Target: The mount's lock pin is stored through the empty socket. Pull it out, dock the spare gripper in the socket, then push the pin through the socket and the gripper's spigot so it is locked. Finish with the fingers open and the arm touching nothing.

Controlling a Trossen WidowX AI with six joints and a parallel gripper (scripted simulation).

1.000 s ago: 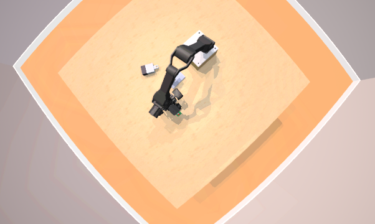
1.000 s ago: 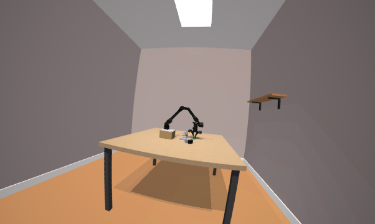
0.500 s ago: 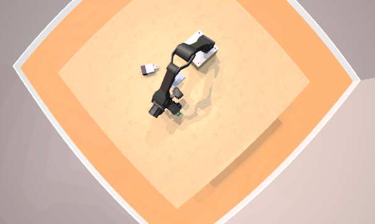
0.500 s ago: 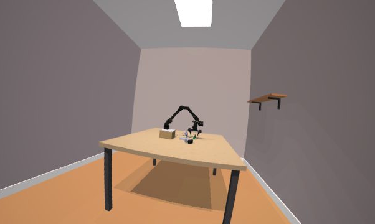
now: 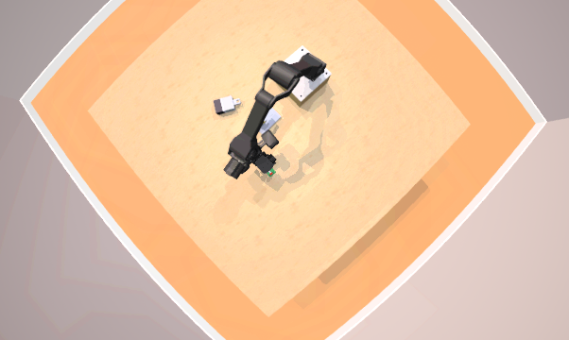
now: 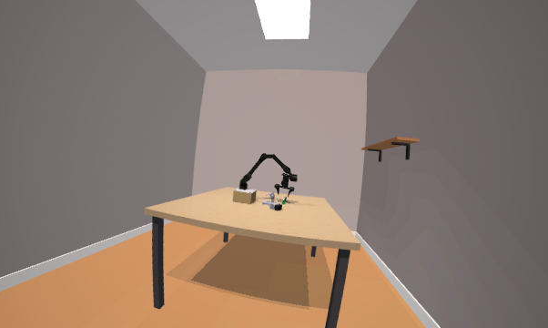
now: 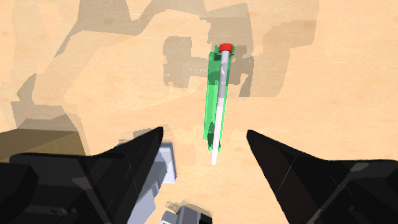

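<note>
The green pin holder lies 5 cm below my gripper tip, 2 cm to the left of it and 2 cm ahead of it. Also, from my gripper tip: spare gripper: 25 cm to the right, 6 cm behind, 5 cm below; socket: 11 cm behind, 9 cm to the right, 2 cm below.
</note>
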